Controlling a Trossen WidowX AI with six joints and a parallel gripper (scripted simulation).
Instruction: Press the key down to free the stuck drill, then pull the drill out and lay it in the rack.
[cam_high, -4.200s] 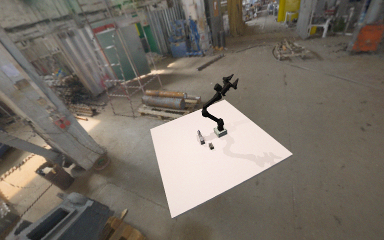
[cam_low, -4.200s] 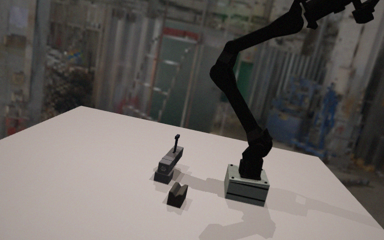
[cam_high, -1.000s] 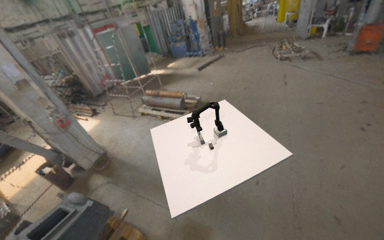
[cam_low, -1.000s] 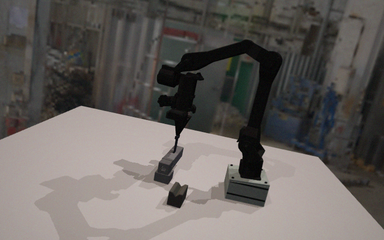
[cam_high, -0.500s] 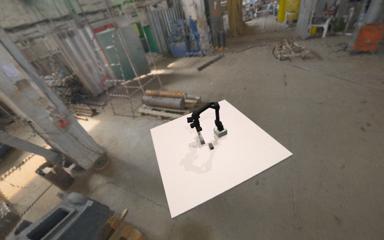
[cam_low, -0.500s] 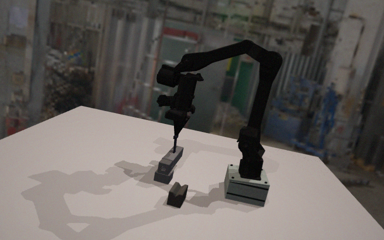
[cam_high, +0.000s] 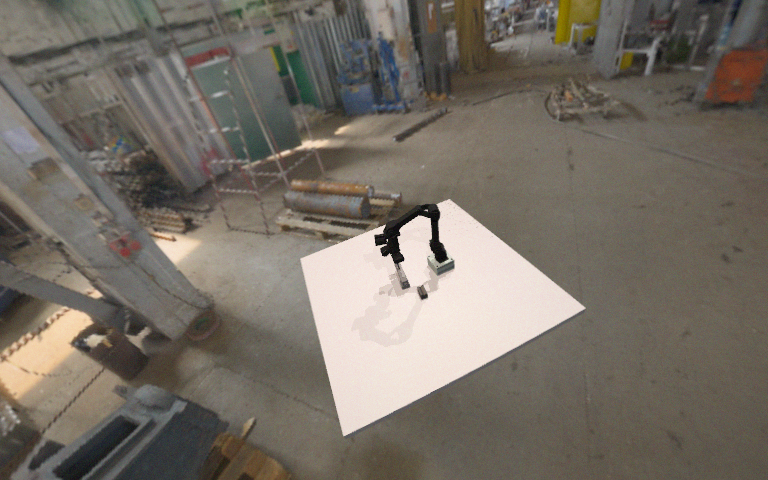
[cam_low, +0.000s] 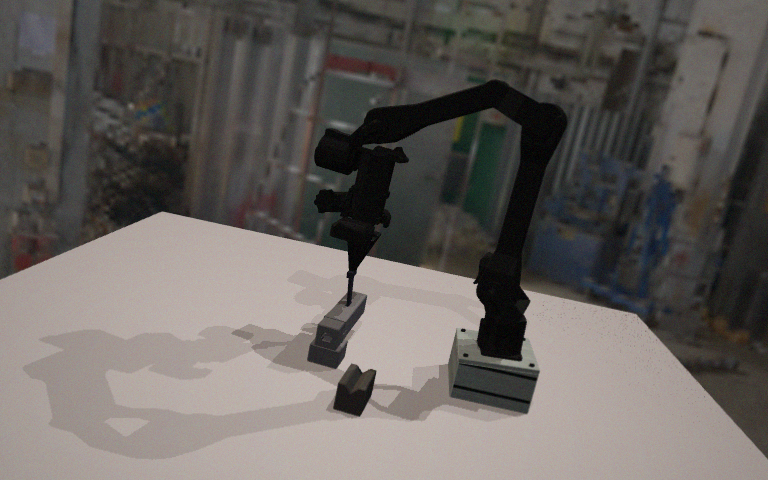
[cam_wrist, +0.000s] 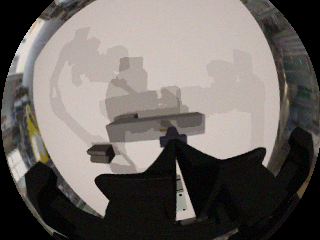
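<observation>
The drill is 5 cm to the left of my gripper tip and 8 cm below it. Also, from my gripper tip: rack: 5 cm behind, 21 cm to the left, 11 cm below.
</observation>
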